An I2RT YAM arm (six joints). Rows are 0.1 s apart.
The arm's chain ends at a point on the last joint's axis. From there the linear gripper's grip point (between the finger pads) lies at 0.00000 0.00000 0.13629 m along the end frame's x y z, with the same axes.
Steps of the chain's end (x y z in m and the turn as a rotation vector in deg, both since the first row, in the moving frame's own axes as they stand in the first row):
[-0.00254, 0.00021, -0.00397, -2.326, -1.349, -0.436]
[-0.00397, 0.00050, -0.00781, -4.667, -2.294, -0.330]
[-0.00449, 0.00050, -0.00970, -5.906, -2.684, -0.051]
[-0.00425, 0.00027, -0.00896, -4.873, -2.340, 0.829]
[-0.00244, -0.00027, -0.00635, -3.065, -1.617, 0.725]
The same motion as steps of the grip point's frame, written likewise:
[-0.00573, 0.00575, -0.00412, -2.326, -1.349, -0.436]
[-0.00939, 0.01160, -0.00837, -4.667, -2.294, -0.330]
[-0.01085, 0.01452, -0.01057, -5.906, -2.684, -0.051]
[-0.00989, 0.01180, -0.00957, -4.873, -2.340, 0.829]
[-0.00633, 0.00699, -0.00660, -3.065, -1.617, 0.725]

